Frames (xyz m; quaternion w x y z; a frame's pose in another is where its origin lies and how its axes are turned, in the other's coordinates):
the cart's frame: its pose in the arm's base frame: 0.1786 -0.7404 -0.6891 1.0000 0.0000 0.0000 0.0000
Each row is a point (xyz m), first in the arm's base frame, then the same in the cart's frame.
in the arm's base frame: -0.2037 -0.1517 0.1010
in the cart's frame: -0.3823 0.5887 0.7901
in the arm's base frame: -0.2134 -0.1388 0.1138
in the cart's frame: -0.3920 0.6016 0.8029
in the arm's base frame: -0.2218 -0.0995 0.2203
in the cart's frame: -0.4004 0.6409 0.9094
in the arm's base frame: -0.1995 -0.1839 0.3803
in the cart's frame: -0.3781 0.5565 1.0694
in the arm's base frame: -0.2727 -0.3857 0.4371
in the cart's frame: -0.4513 0.3547 1.1262
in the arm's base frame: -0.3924 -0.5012 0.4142
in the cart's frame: -0.5710 0.2392 1.1033
